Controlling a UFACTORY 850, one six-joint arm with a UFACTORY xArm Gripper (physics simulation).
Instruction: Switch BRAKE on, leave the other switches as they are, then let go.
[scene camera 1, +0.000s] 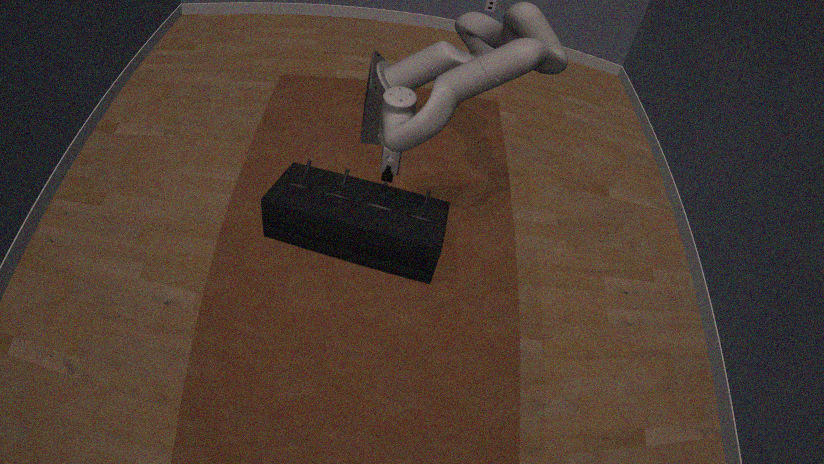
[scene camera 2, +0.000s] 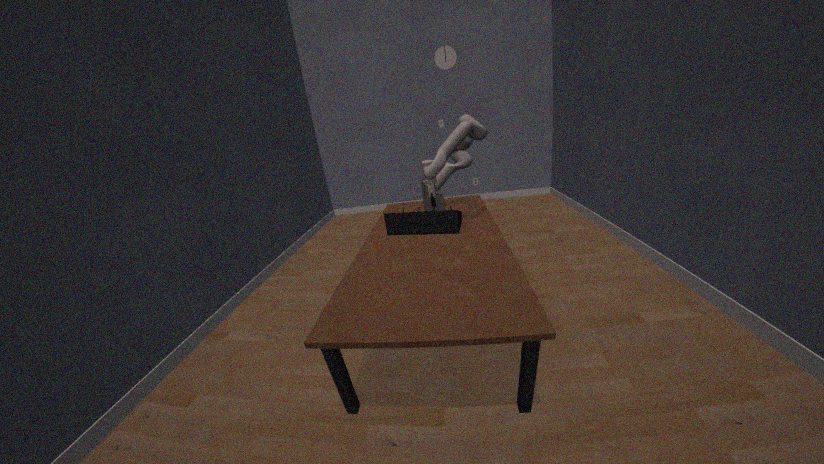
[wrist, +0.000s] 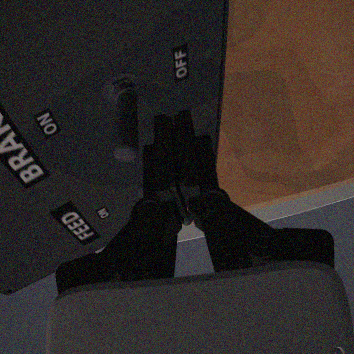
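Observation:
A black switch box (scene camera 1: 351, 233) (scene camera 2: 423, 223) (wrist: 75, 40) stands on the table with a row of levers on top. In the wrist view, the BRAKE label (wrist: 22, 162) is partly cut off at the left edge. Its ON label (wrist: 47, 123) is on the label side and its OFF label (wrist: 181, 62) is near the box's far edge. The BRAKE lever (wrist: 128, 117) stands between them, its pale tip nearer the camera; its exact tilt is hard to tell. My gripper (scene camera 1: 387, 179) (scene camera 2: 433, 205) (wrist: 177, 131) is shut and empty, beside the lever on its OFF side.
Other levers (scene camera 1: 308, 168) (scene camera 1: 346, 176) (scene camera 1: 427, 198) stand upright on the box. The FEED label (wrist: 75, 222) is next to BRAKE, near the left finger linkage. The white arm (scene camera 1: 490, 69) (scene camera 2: 452, 141) reaches in from behind the box. The brown table (scene camera 1: 345, 357) (scene camera 2: 429, 293) extends in front.

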